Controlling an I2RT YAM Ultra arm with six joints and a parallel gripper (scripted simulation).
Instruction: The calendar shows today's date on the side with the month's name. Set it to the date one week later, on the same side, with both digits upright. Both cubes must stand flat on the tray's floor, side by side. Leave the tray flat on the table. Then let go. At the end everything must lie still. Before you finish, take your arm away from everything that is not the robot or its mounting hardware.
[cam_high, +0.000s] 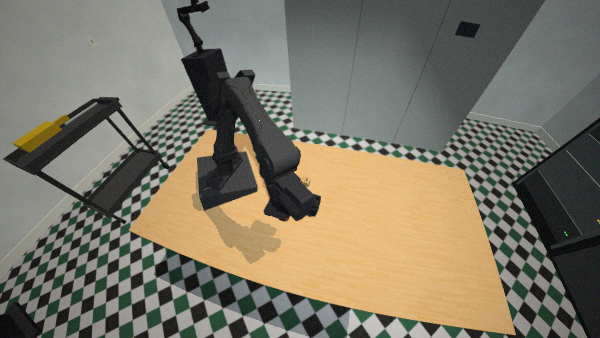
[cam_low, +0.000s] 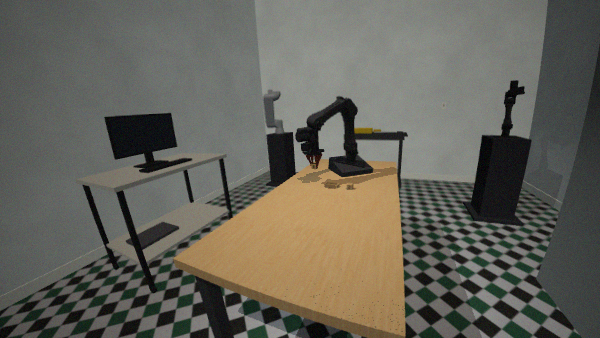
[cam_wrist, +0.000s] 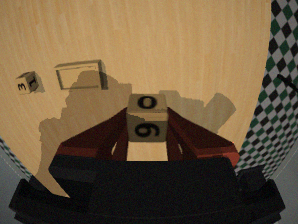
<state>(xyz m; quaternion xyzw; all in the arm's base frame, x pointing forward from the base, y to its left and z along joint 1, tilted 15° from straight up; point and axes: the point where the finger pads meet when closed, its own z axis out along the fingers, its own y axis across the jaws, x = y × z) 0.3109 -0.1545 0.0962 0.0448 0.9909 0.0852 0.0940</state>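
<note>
My gripper is now 11 cm above the wooden tray and 10 cm to the right of it. From my hand the other things lie so: wooden cube (right at my hand).
</note>
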